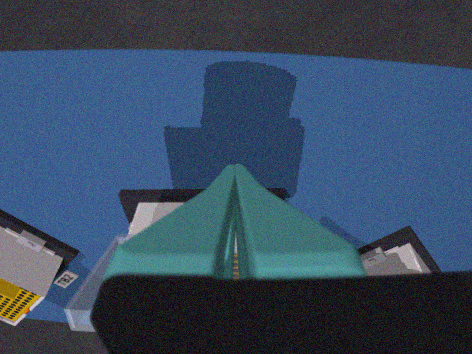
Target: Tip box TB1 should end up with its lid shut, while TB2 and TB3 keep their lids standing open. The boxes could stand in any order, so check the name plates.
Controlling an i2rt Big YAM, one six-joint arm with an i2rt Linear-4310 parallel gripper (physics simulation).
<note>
I see my gripper (235, 177) and a clear lid (78, 310).
</note>
